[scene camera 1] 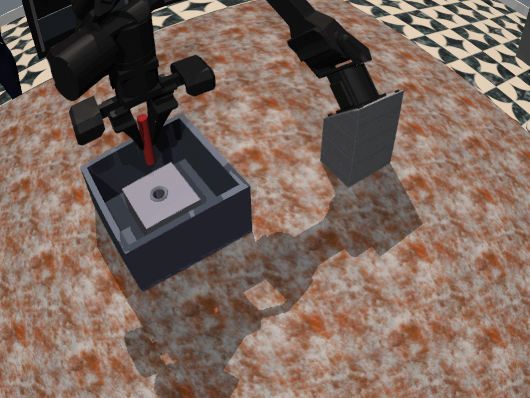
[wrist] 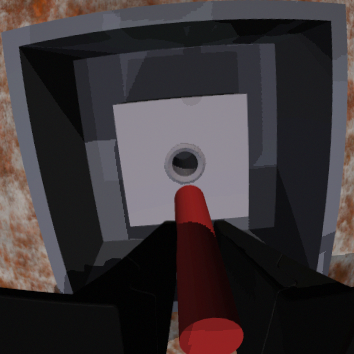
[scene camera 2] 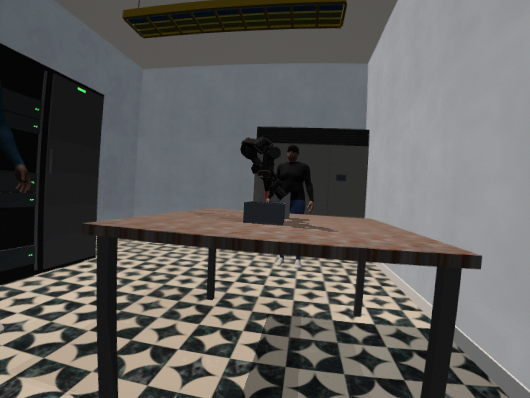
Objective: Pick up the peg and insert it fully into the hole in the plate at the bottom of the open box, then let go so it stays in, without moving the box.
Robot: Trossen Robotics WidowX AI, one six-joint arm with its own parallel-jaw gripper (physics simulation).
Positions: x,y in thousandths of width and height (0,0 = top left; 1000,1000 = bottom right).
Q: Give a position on a dark grey box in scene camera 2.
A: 480,534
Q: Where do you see a dark grey box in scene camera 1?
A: At 424,544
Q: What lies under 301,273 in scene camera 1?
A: The gripper.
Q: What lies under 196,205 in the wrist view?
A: A dark grey box.
